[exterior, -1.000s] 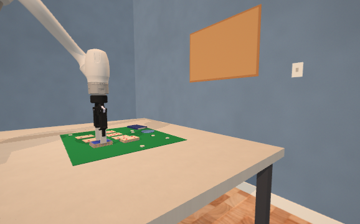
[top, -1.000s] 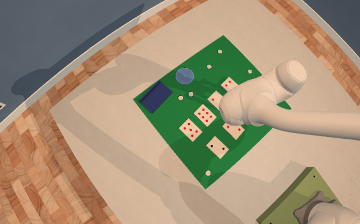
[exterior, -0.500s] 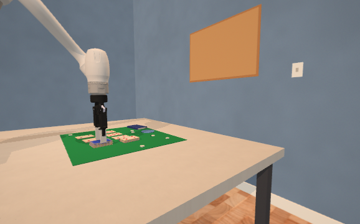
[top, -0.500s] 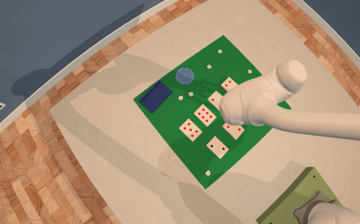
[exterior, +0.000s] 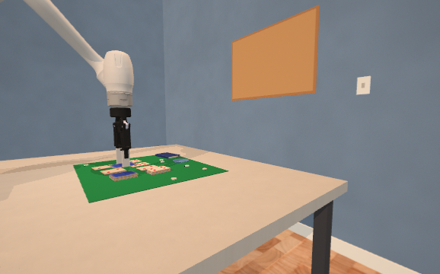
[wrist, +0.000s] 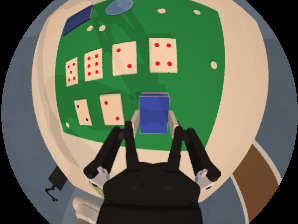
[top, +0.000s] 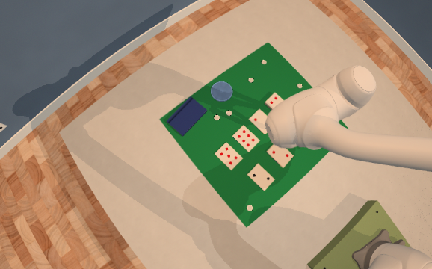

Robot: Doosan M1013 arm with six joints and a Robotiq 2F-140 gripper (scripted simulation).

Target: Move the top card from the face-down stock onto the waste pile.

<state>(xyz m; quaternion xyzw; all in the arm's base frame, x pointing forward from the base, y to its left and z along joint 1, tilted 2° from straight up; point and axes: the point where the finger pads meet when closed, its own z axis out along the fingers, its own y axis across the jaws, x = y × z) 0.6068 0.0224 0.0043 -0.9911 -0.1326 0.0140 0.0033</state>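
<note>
Now: hand 220 mm to the right of the black-pip card, 80 mm past it and 80 mm above it. The rest, counted from my hand: green mat: 120 mm to the left, 100 mm ahead, 90 mm below.
</note>
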